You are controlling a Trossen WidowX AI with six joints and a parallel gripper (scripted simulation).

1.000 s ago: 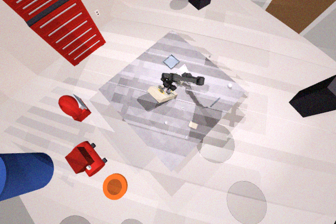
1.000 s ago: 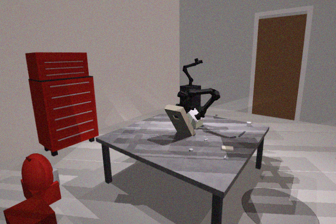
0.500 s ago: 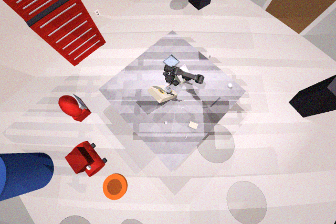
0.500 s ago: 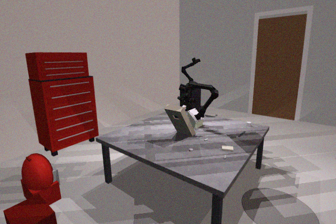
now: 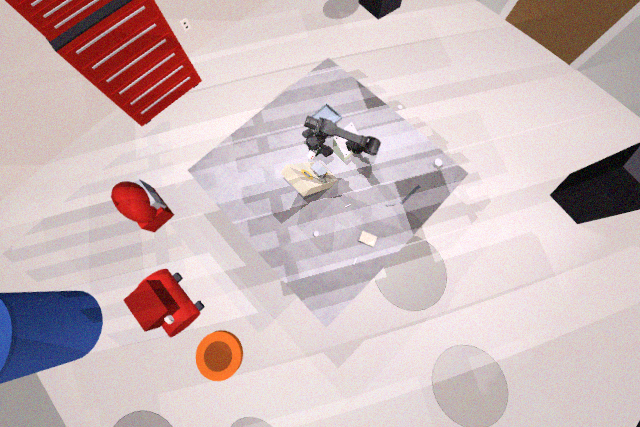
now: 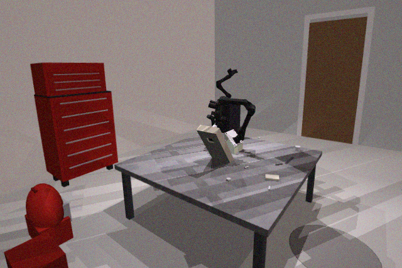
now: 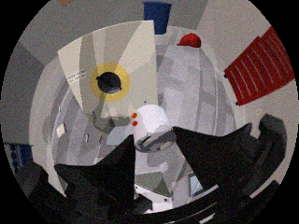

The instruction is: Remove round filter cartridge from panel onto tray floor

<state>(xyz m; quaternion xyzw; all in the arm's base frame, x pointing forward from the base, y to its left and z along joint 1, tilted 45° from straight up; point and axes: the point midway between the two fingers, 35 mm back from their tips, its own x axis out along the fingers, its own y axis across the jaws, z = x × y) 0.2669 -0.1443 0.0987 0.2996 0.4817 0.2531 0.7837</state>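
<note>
The square tray is 30 cm behind my gripper tip, 26 cm to the right of it and 26 cm below it. The rest, counted from my gripper tip: round filter cartridge (right at my gripper tip); small block (1 cm ahead, 54 cm to the left, 27 cm below); beige service panel (6 cm ahead, 7 cm to the left, 11 cm below).
</note>
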